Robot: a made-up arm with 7 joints. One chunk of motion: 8 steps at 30 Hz.
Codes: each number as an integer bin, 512 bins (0 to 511) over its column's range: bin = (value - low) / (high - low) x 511, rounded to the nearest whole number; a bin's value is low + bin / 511 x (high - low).
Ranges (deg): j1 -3..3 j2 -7..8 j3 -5..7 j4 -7..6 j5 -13..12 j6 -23..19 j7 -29..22
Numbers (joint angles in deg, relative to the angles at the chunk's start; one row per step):
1: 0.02 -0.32 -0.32 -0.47 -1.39 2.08 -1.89
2: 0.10 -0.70 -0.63 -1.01 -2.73 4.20 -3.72
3: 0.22 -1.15 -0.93 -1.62 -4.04 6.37 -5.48
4: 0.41 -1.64 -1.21 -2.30 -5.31 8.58 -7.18
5: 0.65 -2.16 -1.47 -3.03 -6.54 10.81 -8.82
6: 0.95 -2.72 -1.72 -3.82 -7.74 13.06 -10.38
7: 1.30 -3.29 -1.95 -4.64 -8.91 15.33 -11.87
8: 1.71 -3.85 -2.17 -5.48 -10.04 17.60 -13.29
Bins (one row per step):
1: 257 228 199 257 237 305 272
2: 264 215 186 235 210 331 253
3: 274 199 173 211 183 357 236
4: 290 183 161 185 157 384 219
5: 311 165 150 156 132 411 202
6: 336 146 140 125 108 439 187
7: 366 126 130 93 84 466 172
8: 401 107 121 60 61 494 157

